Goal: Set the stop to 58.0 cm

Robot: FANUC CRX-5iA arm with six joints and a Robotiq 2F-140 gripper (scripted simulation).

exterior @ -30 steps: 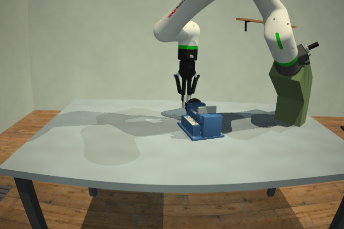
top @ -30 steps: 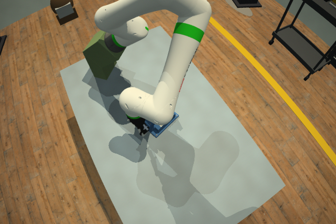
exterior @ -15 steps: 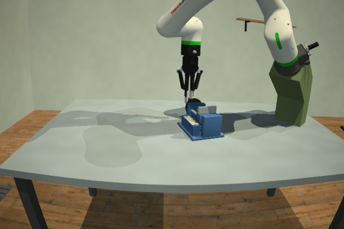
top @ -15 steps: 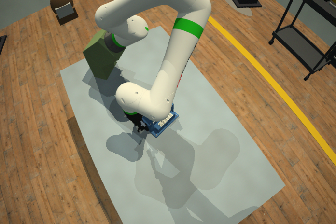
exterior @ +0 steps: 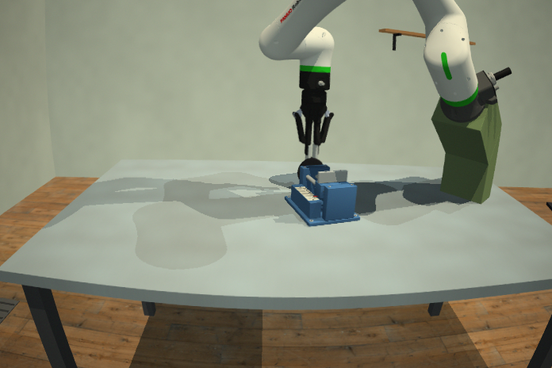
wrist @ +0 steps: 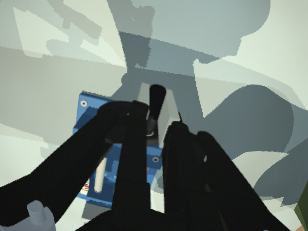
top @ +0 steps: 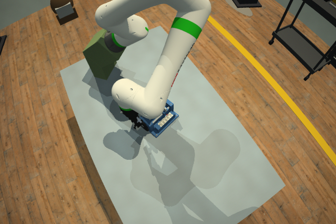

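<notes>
The black handwheel lies 10 mm behind my hand, 20 mm to the left of it and 20 mm below it. Also, from my hand: stop block 90 mm behind, 160 mm to the left, 30 mm below.
</notes>
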